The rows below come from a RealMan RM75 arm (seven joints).
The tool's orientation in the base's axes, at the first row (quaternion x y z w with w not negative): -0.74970 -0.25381 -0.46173 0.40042
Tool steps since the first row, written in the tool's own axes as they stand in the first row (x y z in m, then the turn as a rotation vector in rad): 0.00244 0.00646 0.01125 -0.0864 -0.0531 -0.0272; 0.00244 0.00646 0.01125 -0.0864 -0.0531 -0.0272; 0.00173 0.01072 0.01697 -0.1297 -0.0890 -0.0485; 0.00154 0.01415 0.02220 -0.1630 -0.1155 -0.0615; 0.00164 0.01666 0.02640 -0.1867 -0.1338 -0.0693; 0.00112 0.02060 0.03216 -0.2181 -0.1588 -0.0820; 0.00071 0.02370 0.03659 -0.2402 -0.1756 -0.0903; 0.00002 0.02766 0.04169 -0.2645 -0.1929 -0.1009; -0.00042 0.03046 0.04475 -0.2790 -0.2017 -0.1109; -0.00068 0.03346 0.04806 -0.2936 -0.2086 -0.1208
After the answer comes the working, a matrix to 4 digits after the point.
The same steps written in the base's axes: 0.01143 0.00586 -0.00302 -0.0916 0.0056 -0.0511; 0.01143 0.00586 -0.00302 -0.0916 0.0056 -0.0511; 0.01711 0.00828 -0.00667 -0.1482 0.0071 -0.0713; 0.02216 0.01076 -0.00942 -0.1892 0.0105 -0.0881; 0.02614 0.01288 -0.01131 -0.2173 0.0138 -0.1007; 0.03168 0.01552 -0.01467 -0.2563 0.0166 -0.1165; 0.03599 0.01751 -0.01729 -0.2828 0.0187 -0.1280; 0.04115 0.01958 -0.02065 -0.3117 0.0191 -0.1408; 0.04455 0.02058 -0.02284 -0.3297 0.0154 -0.1480; 0.04831 0.02169 -0.02501 -0.3462 0.0108 -0.1560
The tool's axes in the first row as the columns of a matrix, in the base's axes (rounded; the answer above uses it unrounded):
0.4448 0.7503 0.4891
0.0108 -0.5505 0.8348
0.8956 -0.3660 -0.2529

